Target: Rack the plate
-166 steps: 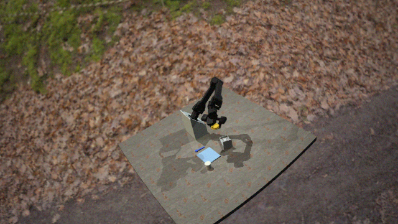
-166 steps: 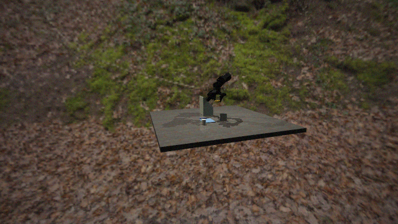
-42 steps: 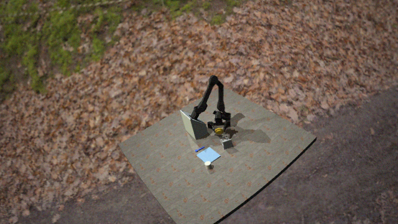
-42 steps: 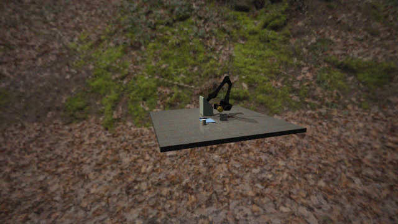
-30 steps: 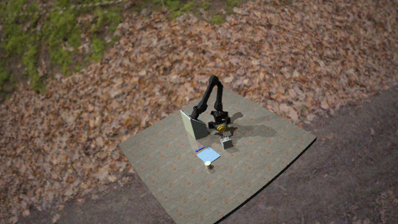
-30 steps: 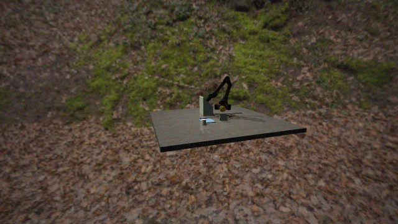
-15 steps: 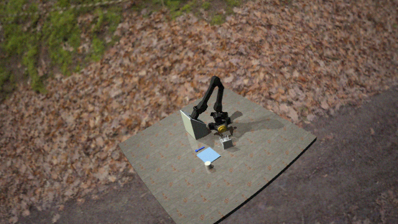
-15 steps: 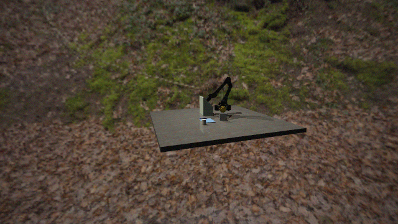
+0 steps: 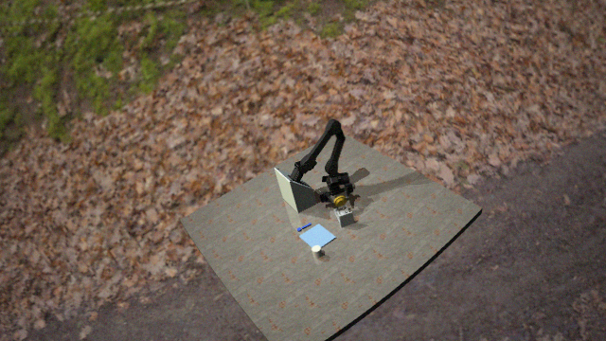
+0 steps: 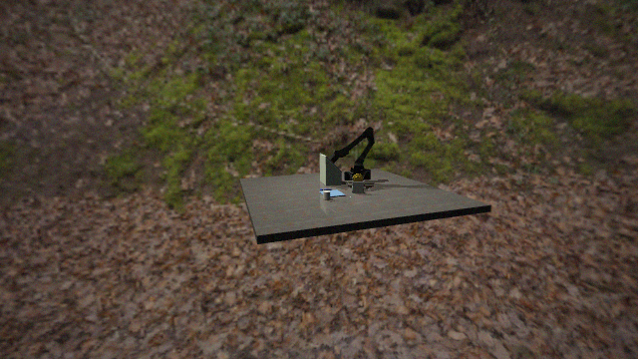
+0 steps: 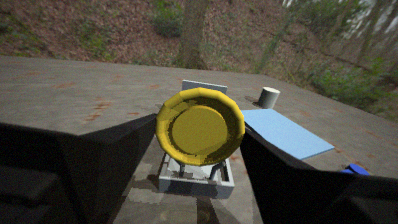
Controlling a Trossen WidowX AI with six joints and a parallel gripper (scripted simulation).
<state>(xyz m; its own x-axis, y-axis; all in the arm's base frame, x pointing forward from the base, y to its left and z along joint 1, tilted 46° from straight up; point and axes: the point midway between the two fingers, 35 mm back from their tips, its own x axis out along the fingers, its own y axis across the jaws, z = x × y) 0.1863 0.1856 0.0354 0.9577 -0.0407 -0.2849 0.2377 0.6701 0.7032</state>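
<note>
My gripper tip is now 50 mm above the dish rack, 40 mm short of it and 20 mm to the left of it. The rest, counted from my gripper tip: blue spoon: 230 mm to the right, 70 mm below, 30 mm behind; light blue mat: 200 mm to the right, 80 mm ahead, 70 mm below; yellow plate: 10 mm behind.
</note>
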